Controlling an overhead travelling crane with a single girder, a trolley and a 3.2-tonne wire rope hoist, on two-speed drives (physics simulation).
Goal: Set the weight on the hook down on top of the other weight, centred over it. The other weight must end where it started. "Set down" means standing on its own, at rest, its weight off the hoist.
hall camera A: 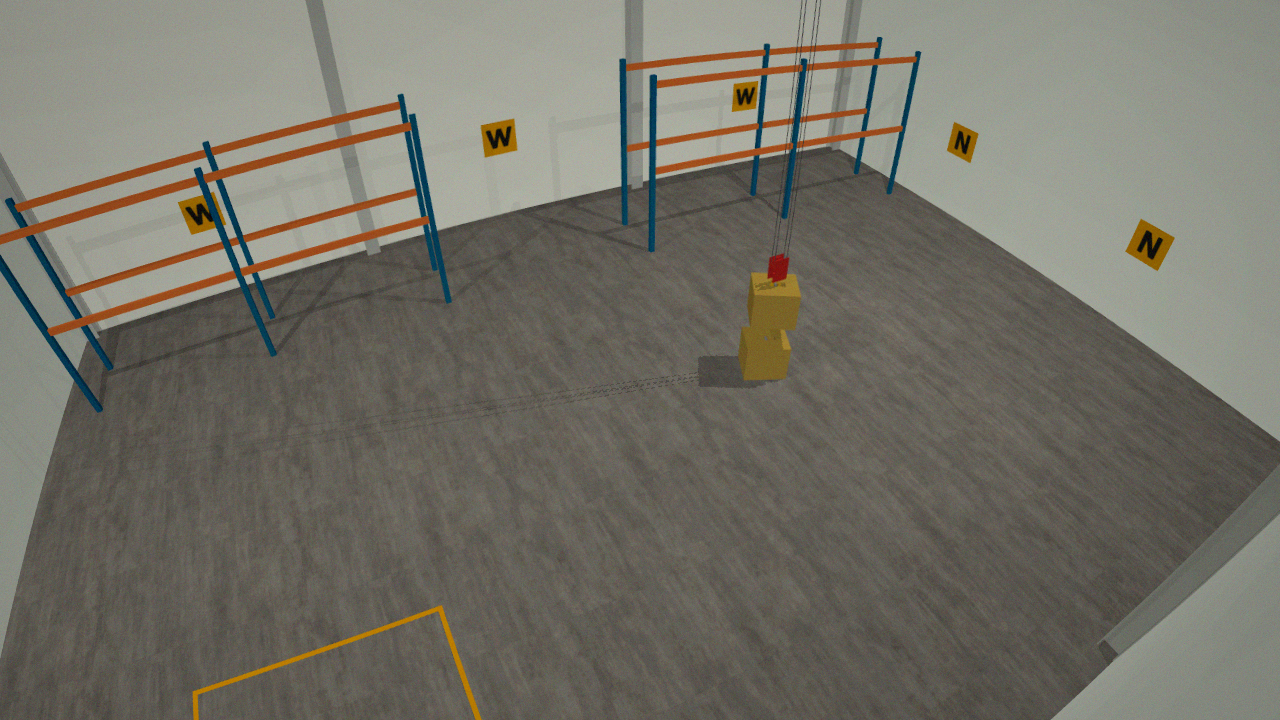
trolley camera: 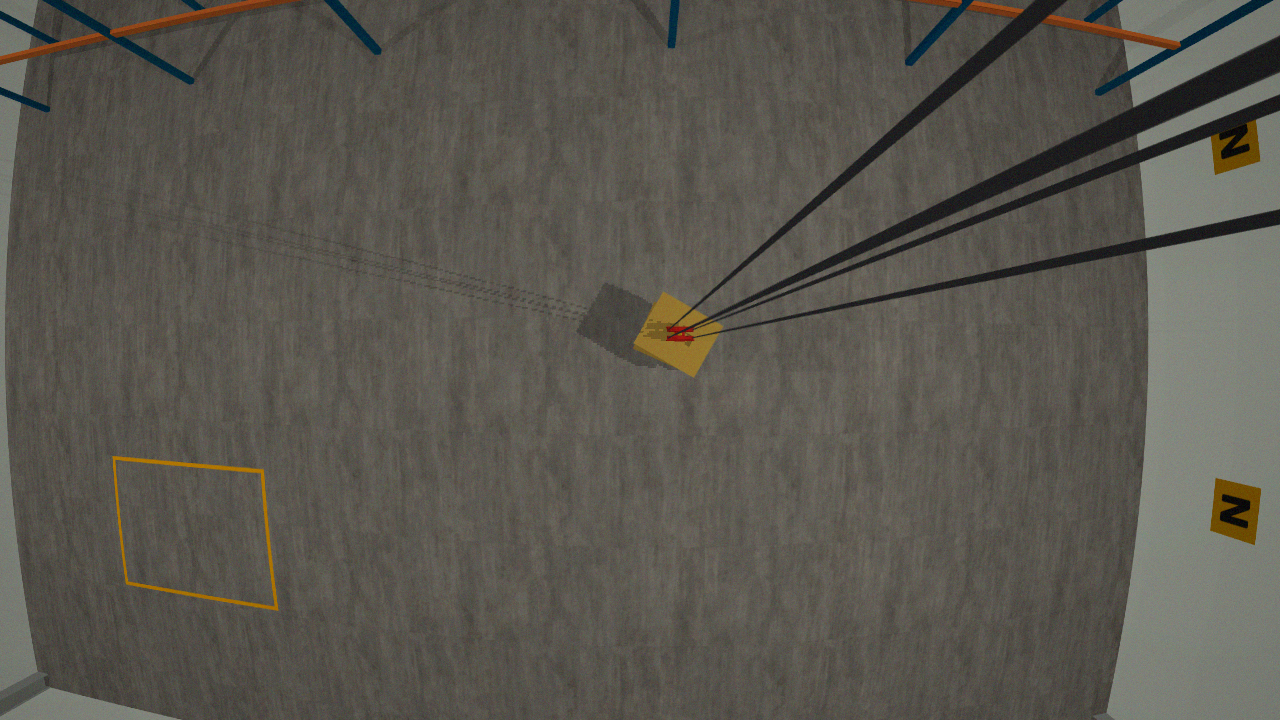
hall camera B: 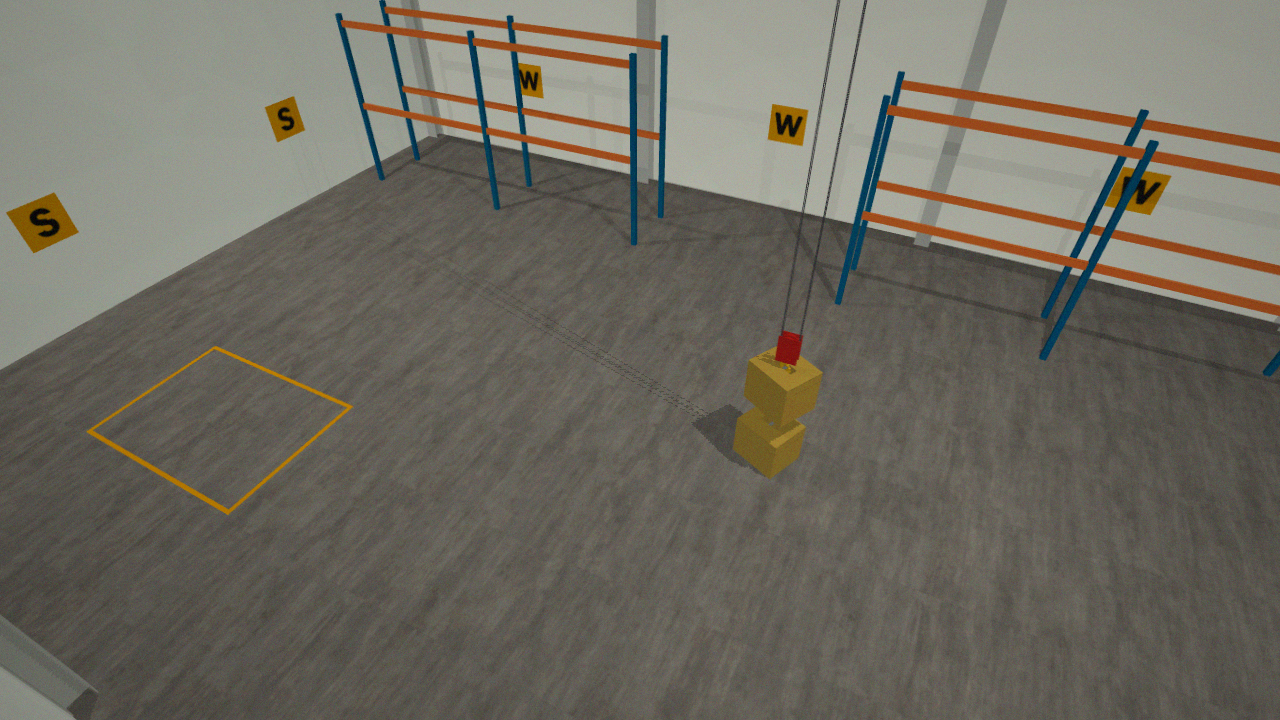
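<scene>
My gripper, the red hook block (hall camera A: 777,266) (hall camera B: 788,347) (trolley camera: 680,334), is shut on the upper yellow weight (hall camera A: 774,308) (hall camera B: 780,389) (trolley camera: 698,353), which hangs level on the ropes. The lower yellow weight (hall camera A: 763,362) (hall camera B: 768,447) stands on the floor beneath it. The two overlap, with a small gap between them in both hall views. In hall camera A the upper weight sits slightly right of the lower one. The lower weight's top is mostly shaded, with a lit strip at one side. In the trolley view the upper weight hides most or all of the lower one.
Two blue and orange racks stand along the W wall, one with a post (hall camera A: 651,161) (hall camera B: 633,152), the other with a top beam (hall camera A: 304,153) (hall camera B: 1011,131). An orange marked rectangle (hall camera A: 317,651) (hall camera B: 282,377) (trolley camera: 187,463) lies on the floor, away from the weights.
</scene>
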